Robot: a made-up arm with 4 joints. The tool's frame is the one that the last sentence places.
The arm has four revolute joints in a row. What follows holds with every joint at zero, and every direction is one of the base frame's. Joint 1 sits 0.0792 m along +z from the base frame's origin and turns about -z. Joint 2 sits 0.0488 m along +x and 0.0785 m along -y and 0.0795 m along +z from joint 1 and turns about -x. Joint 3 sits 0.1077 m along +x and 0.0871 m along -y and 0.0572 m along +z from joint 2 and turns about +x. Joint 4 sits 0.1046 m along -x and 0.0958 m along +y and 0.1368 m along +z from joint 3 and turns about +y. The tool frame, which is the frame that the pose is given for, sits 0.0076 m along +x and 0.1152 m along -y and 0.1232 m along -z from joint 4; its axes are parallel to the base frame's.
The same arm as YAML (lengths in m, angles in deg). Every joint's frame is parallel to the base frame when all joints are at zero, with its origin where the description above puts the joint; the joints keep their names.
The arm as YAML. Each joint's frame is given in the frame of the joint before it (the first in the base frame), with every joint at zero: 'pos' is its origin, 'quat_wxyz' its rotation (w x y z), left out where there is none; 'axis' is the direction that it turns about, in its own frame. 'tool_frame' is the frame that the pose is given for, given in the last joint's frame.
length_unit: m
angle_unit: deg
joints:
  - joint: joint 1
    pos: [0.0, 0.0, 0.0792]
    axis: [0.0, 0.0, -1.0]
  - joint: joint 2
    pos: [0.0488, -0.0785, 0.0795]
    axis: [-1.0, 0.0, 0.0]
  - joint: joint 3
    pos: [0.1077, -0.0871, 0.0572]
    axis: [1.0, 0.0, 0.0]
  - joint: joint 4
    pos: [-0.1046, 0.0958, 0.1368]
    axis: [0.0, 1.0, 0.0]
tool_frame:
  pos: [0.0076, -0.1152, -0.1232]

